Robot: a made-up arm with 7 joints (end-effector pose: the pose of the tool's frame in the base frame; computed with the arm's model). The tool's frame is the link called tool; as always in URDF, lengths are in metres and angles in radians. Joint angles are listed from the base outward.
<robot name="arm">
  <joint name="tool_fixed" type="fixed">
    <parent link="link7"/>
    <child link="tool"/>
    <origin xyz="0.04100 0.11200 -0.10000"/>
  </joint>
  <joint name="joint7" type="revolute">
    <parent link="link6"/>
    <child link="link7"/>
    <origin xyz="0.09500 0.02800 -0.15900"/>
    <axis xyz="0 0 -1"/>
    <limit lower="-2.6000" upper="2.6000" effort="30" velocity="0.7"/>
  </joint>
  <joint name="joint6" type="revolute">
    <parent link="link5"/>
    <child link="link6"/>
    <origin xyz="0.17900 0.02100 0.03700"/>
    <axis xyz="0 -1 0"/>
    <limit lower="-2.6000" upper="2.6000" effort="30" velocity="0.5"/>
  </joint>
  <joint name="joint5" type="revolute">
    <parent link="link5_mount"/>
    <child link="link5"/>
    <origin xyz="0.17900 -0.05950 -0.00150"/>
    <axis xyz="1 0 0"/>
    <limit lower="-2.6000" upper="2.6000" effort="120" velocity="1.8"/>
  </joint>
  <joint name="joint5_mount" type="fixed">
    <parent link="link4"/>
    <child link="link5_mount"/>
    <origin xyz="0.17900 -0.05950 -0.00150"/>
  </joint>
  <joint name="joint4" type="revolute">
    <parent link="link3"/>
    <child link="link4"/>
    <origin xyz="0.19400 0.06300 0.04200"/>
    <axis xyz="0 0 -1"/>
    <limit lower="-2.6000" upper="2.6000" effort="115" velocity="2.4"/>
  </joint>
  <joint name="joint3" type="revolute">
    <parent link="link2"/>
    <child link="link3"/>
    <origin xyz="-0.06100 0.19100 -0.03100"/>
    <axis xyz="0 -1 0"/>
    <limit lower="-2.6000" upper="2.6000" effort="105" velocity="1.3"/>
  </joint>
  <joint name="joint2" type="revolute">
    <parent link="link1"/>
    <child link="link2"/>
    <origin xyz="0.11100 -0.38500 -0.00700"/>
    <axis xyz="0 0 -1"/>
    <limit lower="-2.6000" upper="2.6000" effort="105" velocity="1.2"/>
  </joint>
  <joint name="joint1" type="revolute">
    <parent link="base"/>
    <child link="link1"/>
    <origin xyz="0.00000 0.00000 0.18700"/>
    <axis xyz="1 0 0"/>
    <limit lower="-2.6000" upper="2.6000" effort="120" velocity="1.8"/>
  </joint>
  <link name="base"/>
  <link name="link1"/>
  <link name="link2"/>
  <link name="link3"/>
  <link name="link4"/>
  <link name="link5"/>
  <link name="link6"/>
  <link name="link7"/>
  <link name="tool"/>
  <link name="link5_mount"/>
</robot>
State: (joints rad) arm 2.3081 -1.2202 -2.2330 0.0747 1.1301 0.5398 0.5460
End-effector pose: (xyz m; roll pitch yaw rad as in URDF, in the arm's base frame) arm -0.2887 1.2688 0.1512 1.4560 0.3811 1.1136
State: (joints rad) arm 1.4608 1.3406 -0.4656 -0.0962 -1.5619 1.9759 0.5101
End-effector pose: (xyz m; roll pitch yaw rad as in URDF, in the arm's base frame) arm 0.7653 0.4010 -0.7952 0.7182 -0.3994 -0.6973
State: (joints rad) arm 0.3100 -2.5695 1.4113 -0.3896 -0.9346 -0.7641 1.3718
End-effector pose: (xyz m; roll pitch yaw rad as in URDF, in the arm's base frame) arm -0.1515 -0.5778 0.7604 1.3397 -0.5513 -0.0134
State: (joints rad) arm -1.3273 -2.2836 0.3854 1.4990 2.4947 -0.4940 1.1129
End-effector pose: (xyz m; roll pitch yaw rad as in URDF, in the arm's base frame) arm 0.3403 0.3017 0.3866 -2.7057 1.1344 2.6357
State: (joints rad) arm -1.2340 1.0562 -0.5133 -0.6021 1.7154 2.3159 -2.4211
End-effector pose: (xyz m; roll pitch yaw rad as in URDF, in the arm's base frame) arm 0.8544 -0.7791 0.8433 -2.1723 -0.2946 0.5363
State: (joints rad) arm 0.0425 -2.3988 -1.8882 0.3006 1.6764 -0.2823 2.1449
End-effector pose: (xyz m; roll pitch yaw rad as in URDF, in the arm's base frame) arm 0.1946 -0.7041 -0.6796 -1.4587 -0.8243 -0.9184
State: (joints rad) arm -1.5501 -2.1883 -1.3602 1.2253 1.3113 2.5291 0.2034
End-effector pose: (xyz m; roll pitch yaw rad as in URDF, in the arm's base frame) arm 0.3257 0.0210 0.1696 -0.9024 -0.5451 1.9553
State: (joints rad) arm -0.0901 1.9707 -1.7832 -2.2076 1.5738 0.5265 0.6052
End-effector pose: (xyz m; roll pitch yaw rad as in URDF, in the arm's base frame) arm 0.9193 -0.8691 0.4672 -3.1151 -0.1944 0.2010
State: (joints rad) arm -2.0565 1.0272 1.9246 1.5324 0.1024 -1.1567 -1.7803
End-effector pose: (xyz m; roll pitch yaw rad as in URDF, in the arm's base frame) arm 0.0187 0.2391 0.4071 -1.1298 1.0728 2.0206
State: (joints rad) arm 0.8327 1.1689 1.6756 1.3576 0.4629 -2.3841 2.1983
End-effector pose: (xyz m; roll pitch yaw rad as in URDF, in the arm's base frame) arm 0.0141 -0.1418 0.0084 -1.9294 0.8695 2.5270
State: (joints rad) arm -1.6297 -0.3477 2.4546 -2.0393 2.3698 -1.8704 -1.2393
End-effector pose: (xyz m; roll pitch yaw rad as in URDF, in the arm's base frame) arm -0.4235 0.1221 0.0769 -2.5254 -0.2200 -2.7397
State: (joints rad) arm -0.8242 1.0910 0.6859 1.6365 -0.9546 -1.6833 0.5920
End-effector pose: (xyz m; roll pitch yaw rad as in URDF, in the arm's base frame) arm 0.1357 -0.3741 0.4113 -0.5250 1.3610 2.9930
